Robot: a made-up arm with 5 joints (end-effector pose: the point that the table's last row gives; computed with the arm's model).
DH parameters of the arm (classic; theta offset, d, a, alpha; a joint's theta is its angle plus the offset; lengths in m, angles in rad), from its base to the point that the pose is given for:
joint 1: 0.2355 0 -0.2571 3.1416
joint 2: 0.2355 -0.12 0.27 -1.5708
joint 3: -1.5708 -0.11 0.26 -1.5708
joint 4: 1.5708 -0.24 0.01 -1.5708
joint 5: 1.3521 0 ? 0
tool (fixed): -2.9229 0.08 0 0
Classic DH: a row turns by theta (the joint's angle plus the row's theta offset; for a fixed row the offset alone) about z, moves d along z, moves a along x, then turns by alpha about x.
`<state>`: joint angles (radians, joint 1 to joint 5).
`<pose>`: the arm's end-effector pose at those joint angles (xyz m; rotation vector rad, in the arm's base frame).
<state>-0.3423 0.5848 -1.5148 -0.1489 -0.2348</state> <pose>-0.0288 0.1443 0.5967 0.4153 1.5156 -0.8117</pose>
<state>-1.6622 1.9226 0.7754 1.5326 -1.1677</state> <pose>-0.0951 0.2369 -0.0658 0.0722 1.8504 1.7290</pose>
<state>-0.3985 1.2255 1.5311 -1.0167 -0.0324</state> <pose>-0.0630 -0.5037 -0.3988 -1.9186 -0.4891 -1.9584</pose>
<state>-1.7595 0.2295 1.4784 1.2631 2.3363</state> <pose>-0.3324 -0.3784 -0.0174 -1.6664 -0.1409 1.1870</pose>
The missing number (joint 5, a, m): 0.2766
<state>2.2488 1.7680 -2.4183 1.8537 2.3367</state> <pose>0.1691 -0.0664 0.5581 1.3415 0.2387 0.1927</pose>
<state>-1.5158 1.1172 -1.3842 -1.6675 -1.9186</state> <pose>0.2240 0.2220 0.1154 -1.1883 1.8597 -2.1664</pose>
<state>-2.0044 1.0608 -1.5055 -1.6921 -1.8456</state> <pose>0.3194 0.1135 0.1947 0.5736 -2.0844 2.1394</pose>
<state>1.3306 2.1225 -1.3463 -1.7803 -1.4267</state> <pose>-0.1351 0.0619 0.2101 -1.5878 0.4155 -0.5101</pose>
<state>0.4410 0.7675 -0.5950 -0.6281 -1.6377</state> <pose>-0.1396 0.2195 -0.0849 -0.9444 0.0957 -1.6500</pose>
